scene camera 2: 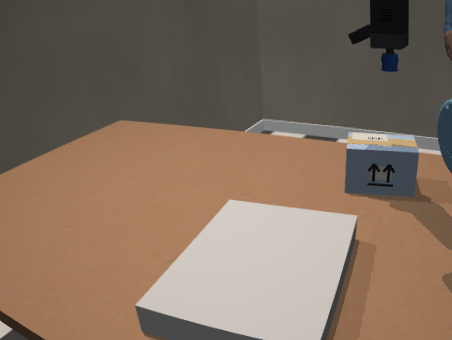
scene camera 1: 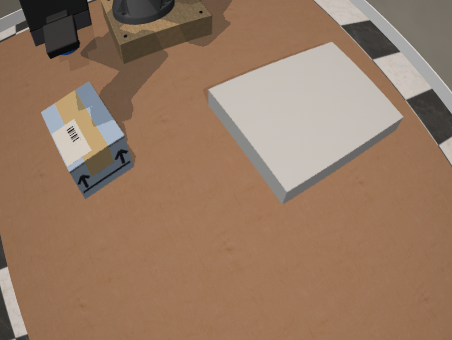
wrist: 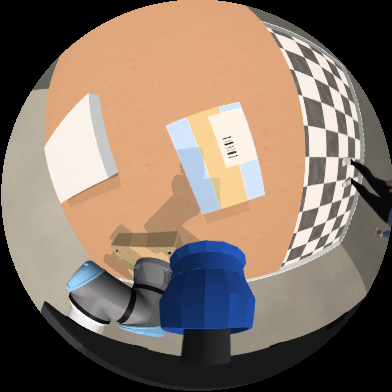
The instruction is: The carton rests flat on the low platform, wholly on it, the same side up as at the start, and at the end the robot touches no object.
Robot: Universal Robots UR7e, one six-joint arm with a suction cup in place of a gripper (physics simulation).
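Places are measured from the arm's base along level axes (x ahead, y down, z left), in millimetres.
Pixels of known places: hand, tool point: [scene camera 2: 389,70] [wrist: 207,267]; arm's base, link origin: [scene camera 1: 143,6] [wrist: 157,271].
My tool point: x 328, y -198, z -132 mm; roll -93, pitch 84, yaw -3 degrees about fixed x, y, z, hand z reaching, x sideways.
Ahead of a thing's pixels: the offset from my tool point to its top centre. Level surfaces: height alone.
The carton @(dx +17, dy +163, dz -22 mm) [scene camera 1: 86,126] [scene camera 2: 381,167] [wrist: 210,160] is light blue with a tan tape strip and a white barcode label on its top. It stands upright on the brown table, apart from the platform, with the two arrows on its side pointing up. The low platform @(dx +43, dy +217, dz +405 mm) [scene camera 1: 305,110] [scene camera 2: 265,265] [wrist: 82,150] is a pale grey slab and bears nothing. My gripper, a blue suction cup [scene camera 1: 70,50] [scene camera 2: 389,69] [wrist: 207,247], hangs in the air well above the carton's height, touches nothing and is open. In scene camera 1 it is mostly hidden by the black wrist part.
The arm's base stands on a wooden block [scene camera 1: 167,37] [wrist: 145,240] at the table's edge, near the carton. A checkered floor [scene camera 1: 372,39] [wrist: 315,130] lies beyond the table @(dy +265 mm) [scene camera 1: 225,260] [scene camera 2: 125,185] [wrist: 165,60]. A person's dark legs [wrist: 370,185] show at the wrist view's right edge.
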